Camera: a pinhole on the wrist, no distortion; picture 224 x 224 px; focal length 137.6 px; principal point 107.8 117.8 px. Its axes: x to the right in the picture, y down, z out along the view. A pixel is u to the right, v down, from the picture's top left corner.
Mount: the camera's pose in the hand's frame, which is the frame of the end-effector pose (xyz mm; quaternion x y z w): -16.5 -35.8 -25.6 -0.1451 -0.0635 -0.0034 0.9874
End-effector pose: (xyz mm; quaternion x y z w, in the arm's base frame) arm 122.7 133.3 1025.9 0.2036 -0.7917 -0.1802 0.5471
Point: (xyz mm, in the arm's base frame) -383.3 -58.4 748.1
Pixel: 144 16
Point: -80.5 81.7 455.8
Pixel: outside the picture
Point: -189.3 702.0 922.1
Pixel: 56 210
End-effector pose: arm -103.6 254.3 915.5 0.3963 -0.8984 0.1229 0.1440
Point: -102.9 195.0 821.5
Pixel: 151 83
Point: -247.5 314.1 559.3
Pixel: 105 154
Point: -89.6 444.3 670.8
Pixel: 10 177
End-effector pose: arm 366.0 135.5 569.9 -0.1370 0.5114 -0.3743 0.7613
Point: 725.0 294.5 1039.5
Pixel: 38 83
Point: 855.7 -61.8 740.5
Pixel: 162 79
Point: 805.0 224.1 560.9
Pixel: 138 169
